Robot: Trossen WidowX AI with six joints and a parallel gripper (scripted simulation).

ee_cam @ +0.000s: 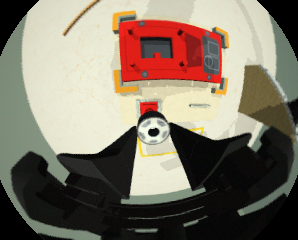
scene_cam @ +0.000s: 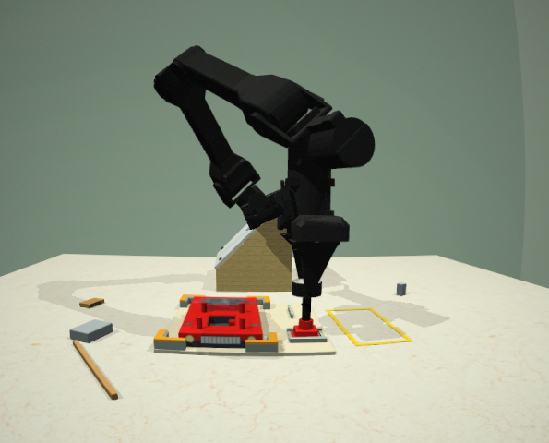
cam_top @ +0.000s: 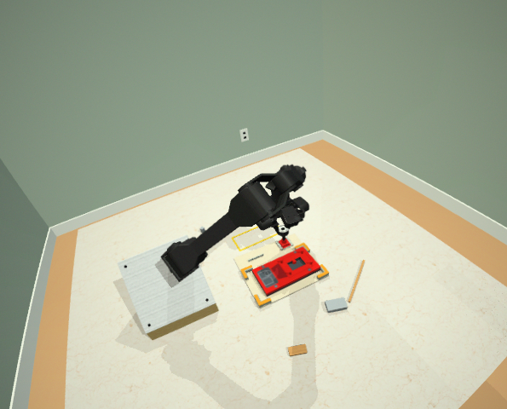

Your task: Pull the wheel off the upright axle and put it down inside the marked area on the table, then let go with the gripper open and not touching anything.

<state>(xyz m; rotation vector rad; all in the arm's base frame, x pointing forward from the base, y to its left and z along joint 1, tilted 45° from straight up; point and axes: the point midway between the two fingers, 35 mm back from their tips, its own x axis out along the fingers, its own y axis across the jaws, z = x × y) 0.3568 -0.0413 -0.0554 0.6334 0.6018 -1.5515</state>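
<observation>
My gripper tip is now 4 cm above the pale hub. From my gripper tip the other things lie so: grey block 1 cm behind, 30 cm to the right, 7 cm below; then wheel right at my gripper tip; then wooden stick 10 cm ahead, 27 cm to the right, 7 cm below.
</observation>
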